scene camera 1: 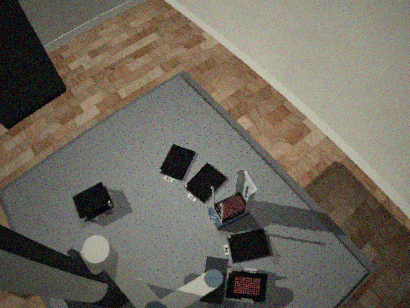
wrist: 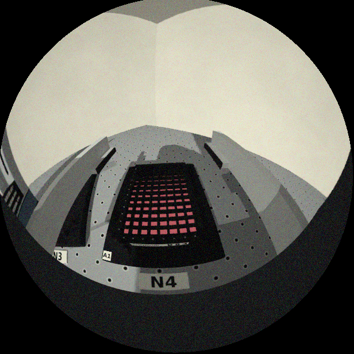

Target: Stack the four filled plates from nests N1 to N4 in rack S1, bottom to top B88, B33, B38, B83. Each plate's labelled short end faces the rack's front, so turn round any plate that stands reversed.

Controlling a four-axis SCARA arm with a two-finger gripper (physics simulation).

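Places are measured from the arm's base along level axes (x ahead, y left, z up), in centimetres.
Pixels of known places: gripper, fingertip midpoint: (scene camera 1: pixel 254 286); arm's base at its link origin: (scene camera 1: pixel 93 286).
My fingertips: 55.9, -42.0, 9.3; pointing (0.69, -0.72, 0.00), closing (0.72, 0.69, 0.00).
Ahead of a thing's pixels: the offset from my fingertips to its top centre, as dx, dy, dz. "spot": to the spot under its first point.
A plate with red wells {-1.5, +2.0, -5.4} (scene camera 1: pixel 240 286) (wrist: pixel 159 209) lies in nest N4, behind the N4 label (wrist: pixel 163 282). A thin pale strip with unreadable marks shows at its near short end. My gripper (scene camera 1: pixel 246 285) (wrist: pixel 157 138) is open and empty, its fingers apart on either side of this plate; their exact height is unclear. Rack S1 {spot: +20.4, +30.0, +17.6} (scene camera 1: pixel 249 186) has a pale upright back and a blue front label {spot: +6.5, +33.4, -3.1} (scene camera 1: pixel 215 217). A red-welled plate {+14.3, +32.2, +1.1} (scene camera 1: pixel 231 206) is on top inside it; its code and the plates beneath are hidden. Part of the rack's blue front piece (wrist: pixel 30 207) shows at the wrist view's left.
Nest N3 {+10.5, +15.2, -5.9} (scene camera 1: pixel 249 245) (wrist: pixel 79 217) is dark, beside N4 on the rack side. Two more black nests {spot: +10.3, +67.7, -6.9} (scene camera 1: pixel 177 161) {spot: +14.5, +50.2, -6.9} (scene camera 1: pixel 206 182) stand beyond the rack. A separate black block {-34.5, +74.7, -1.1} (scene camera 1: pixel 93 201) stands at the left. The arm (scene camera 1: pixel 213 278) reaches in from the lower left.
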